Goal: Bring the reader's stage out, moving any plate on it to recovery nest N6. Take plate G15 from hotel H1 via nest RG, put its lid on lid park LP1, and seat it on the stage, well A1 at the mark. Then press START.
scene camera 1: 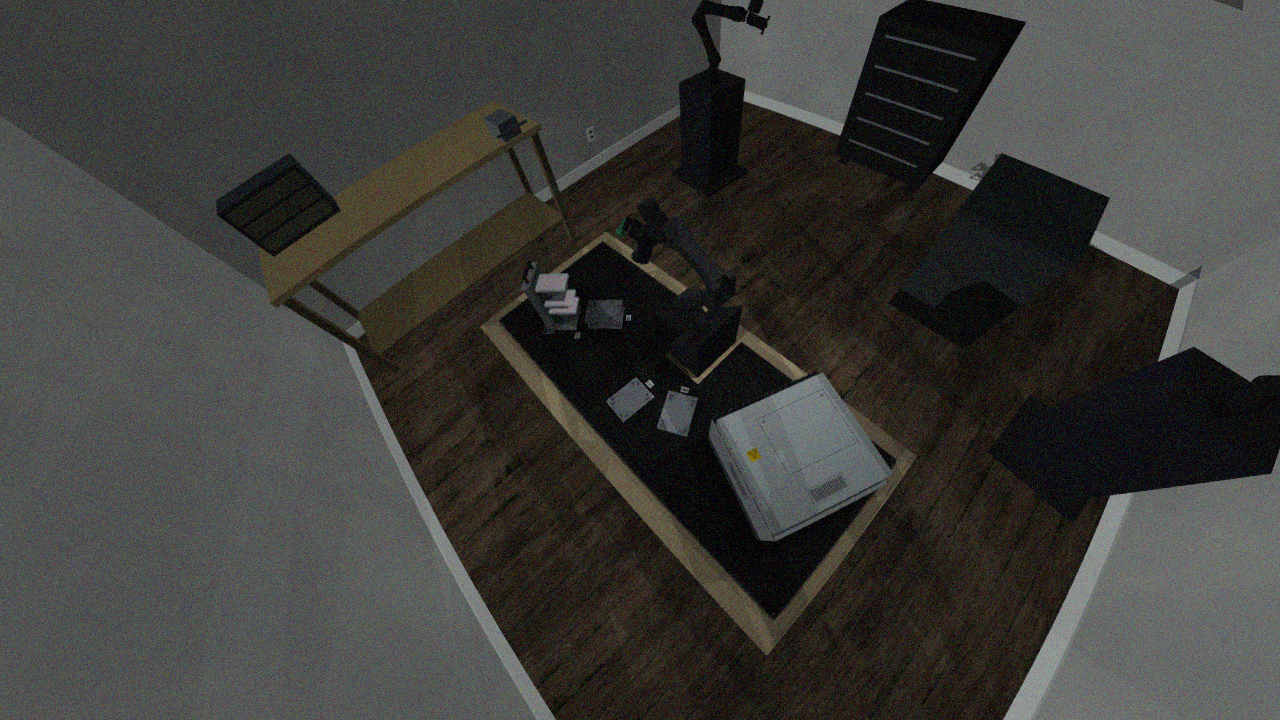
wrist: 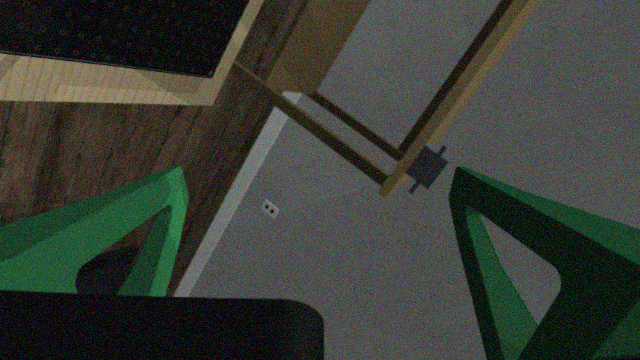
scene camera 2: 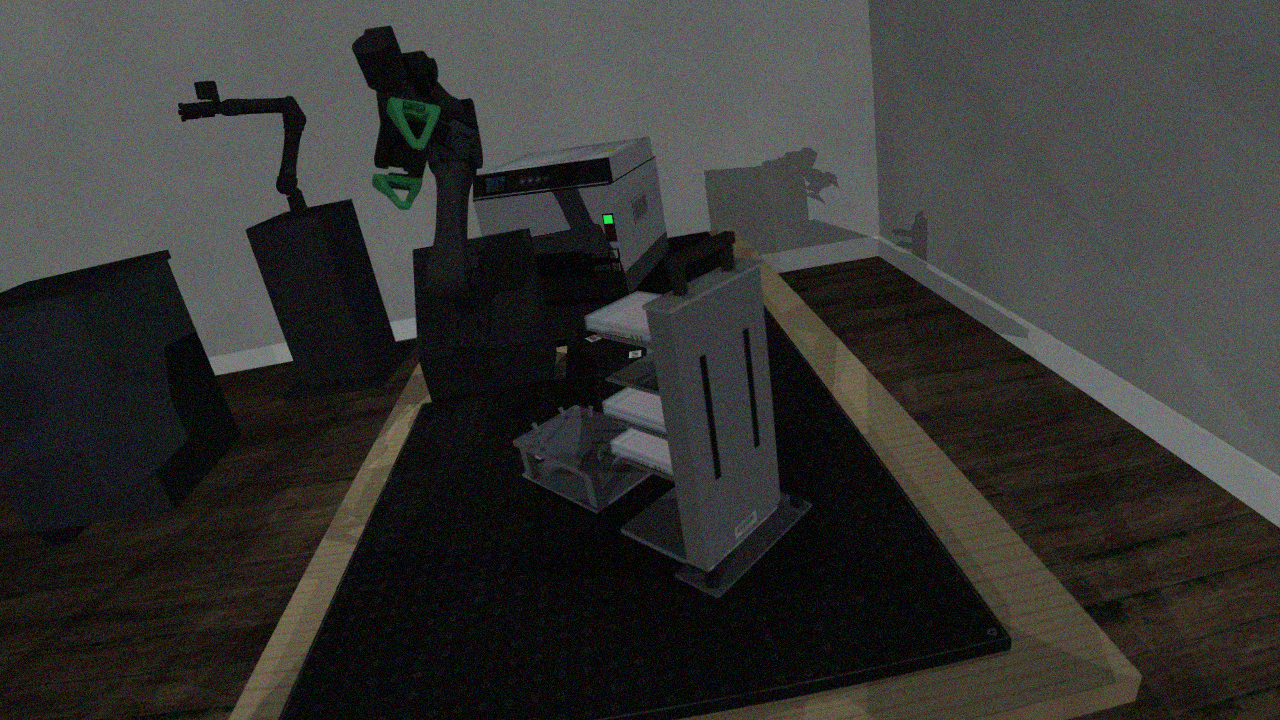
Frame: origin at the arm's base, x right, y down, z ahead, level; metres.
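Seen in the pictures: gripper, fingertip midpoint: (scene camera 1: 626, 238) (wrist: 318, 181) (scene camera 2: 410, 179); arm's base, link origin: (scene camera 1: 703, 324) (scene camera 2: 471, 298).
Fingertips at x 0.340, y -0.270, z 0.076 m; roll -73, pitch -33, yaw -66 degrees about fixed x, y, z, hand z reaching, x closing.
Offsets run from my fingertips to a thing's middle. "*": to the spot under its first point.
My gripper (scene camera 1: 629, 234) (scene camera 2: 406, 159) (wrist: 318, 181) is open and empty, with green fingers wide apart, raised high over the back edge of the table. The grey hotel @(dx +0.211, dy +0.255, dz +0.321 m) (scene camera 1: 537, 300) (scene camera 2: 729, 394) stands at one end of the mat and holds several pale plates, with a top plate @(dx +0.184, dy +0.163, dz +0.291 m) (scene camera 1: 552, 282) (scene camera 2: 617, 315); their labels cannot be read. A clear raised nest @(dx +0.064, dy +0.390, dz +0.160 m) (scene camera 1: 605, 315) (scene camera 2: 572, 456) stands beside it. Two flat grey holders @(* dx -0.346, dy +0.418, dz +0.320 m) (scene camera 1: 630, 400) @(* dx -0.508, dy +0.416, dz +0.208 m) (scene camera 1: 677, 412) lie mid-mat, their labels too small to read. The white reader @(dx -0.891, dy +0.261, dz +0.069 m) (scene camera 1: 796, 456) (scene camera 2: 640, 189) has a green light @(* dx -0.669, dy +0.229, dz +0.172 m) (scene camera 2: 607, 219); no extended stage can be made out.
The arm's dark base (scene camera 1: 707, 335) (scene camera 2: 478, 331) stands between hotel and reader. A wooden rim (scene camera 1: 617, 477) (scene camera 2: 1056, 591) (wrist: 150, 90) borders the dark mat. A wooden bench (scene camera 1: 384, 201) (wrist: 450, 107) stands by the wall. Another arm's pedestal (scene camera 1: 711, 134) (scene camera 2: 313, 286) and a dark cabinet (scene camera 1: 921, 85) stand off the table.
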